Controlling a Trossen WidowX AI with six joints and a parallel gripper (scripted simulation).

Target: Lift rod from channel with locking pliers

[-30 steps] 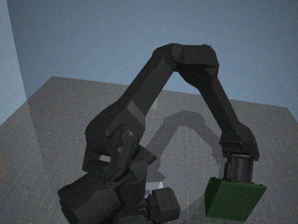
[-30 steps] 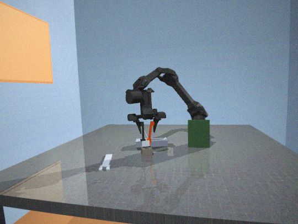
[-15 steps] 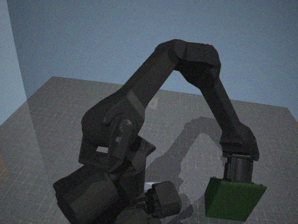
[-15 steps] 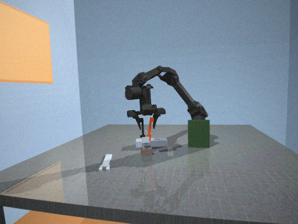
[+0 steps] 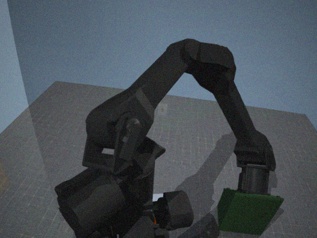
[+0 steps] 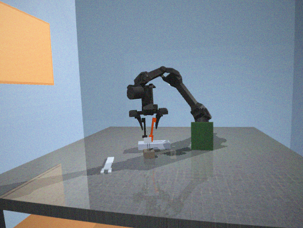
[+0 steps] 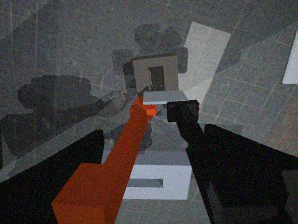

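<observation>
Right now my gripper tip is 1 cm short of the grey channel block, 15 cm to the left of it and 12 cm above it. Round my gripper tip: brown holster: 1 cm ahead, 1 cm to the left, 13 cm below; orange handle: 2 cm behind; small white forked piece: 16 cm ahead, 16 cm to the left, 13 cm below.
</observation>
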